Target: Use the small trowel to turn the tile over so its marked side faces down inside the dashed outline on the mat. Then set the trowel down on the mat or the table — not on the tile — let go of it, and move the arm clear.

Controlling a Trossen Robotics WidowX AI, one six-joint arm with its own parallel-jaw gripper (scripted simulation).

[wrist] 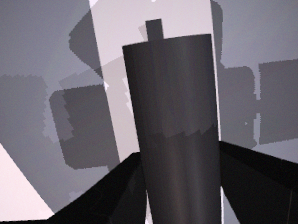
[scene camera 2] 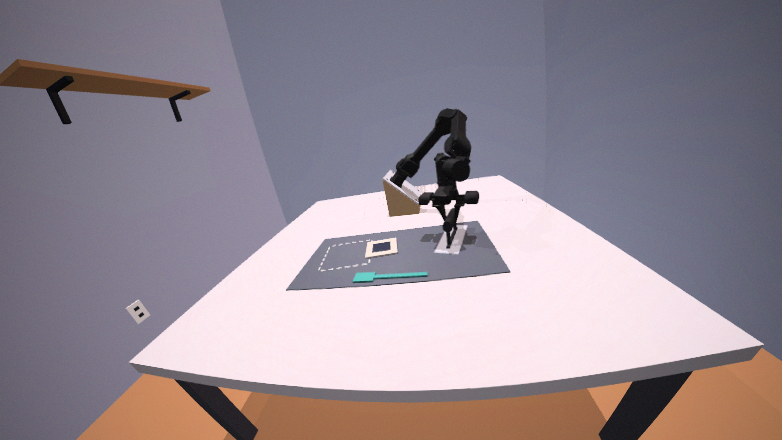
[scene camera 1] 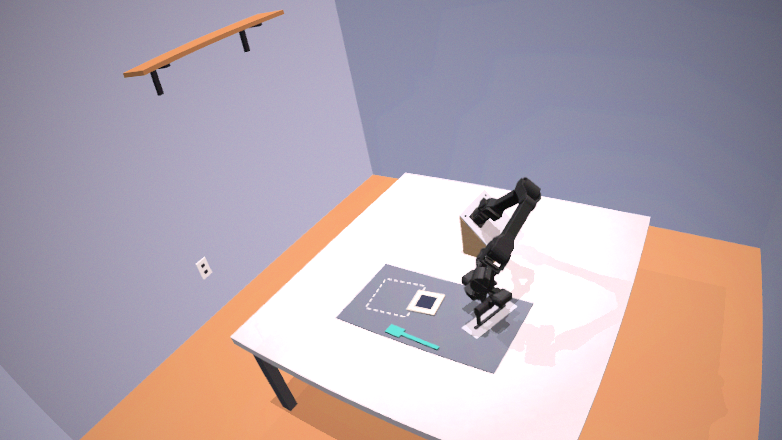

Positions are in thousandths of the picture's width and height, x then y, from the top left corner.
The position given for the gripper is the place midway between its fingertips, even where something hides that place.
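Observation:
The gripper (scene camera 2: 576,506) is in sight, and you'd see the gripper (wrist: 596,699) at the wrist and the same gripper (scene camera 1: 623,697) in the scene as well. There's also a grey mat (scene camera 1: 570,749). It's the same with that one: the grey mat (wrist: 220,636) can be seen at the wrist, and the mat (scene camera 2: 533,562) is visible in the scene again.

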